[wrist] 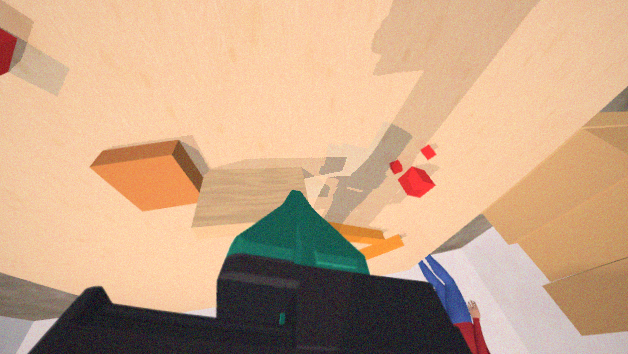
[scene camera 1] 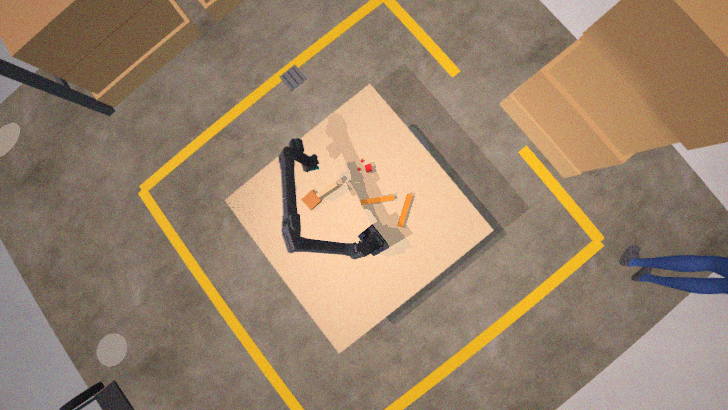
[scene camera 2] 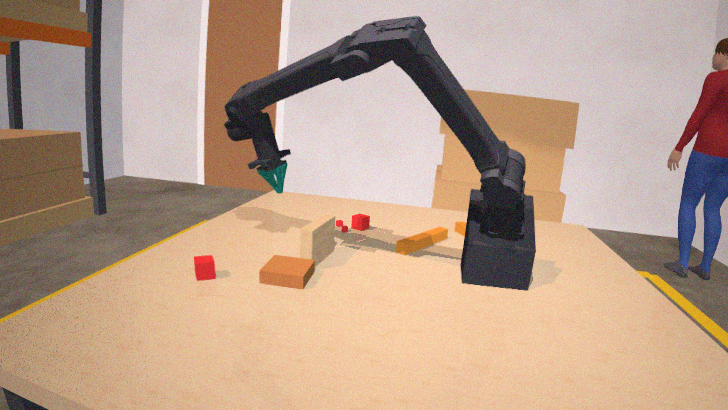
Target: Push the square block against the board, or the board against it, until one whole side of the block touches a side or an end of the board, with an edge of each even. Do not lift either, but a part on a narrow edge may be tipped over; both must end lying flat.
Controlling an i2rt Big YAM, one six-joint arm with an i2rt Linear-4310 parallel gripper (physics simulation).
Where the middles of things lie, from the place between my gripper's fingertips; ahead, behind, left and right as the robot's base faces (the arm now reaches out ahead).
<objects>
Now: hand 8 cm past the square block (scene camera 2: 284,271), 18 cm to the right of it and 13 cm above it. Round my hand: pale wooden board (scene camera 2: 317,238) (12 cm behind, 6 cm to the left, 10 cm below).
</objects>
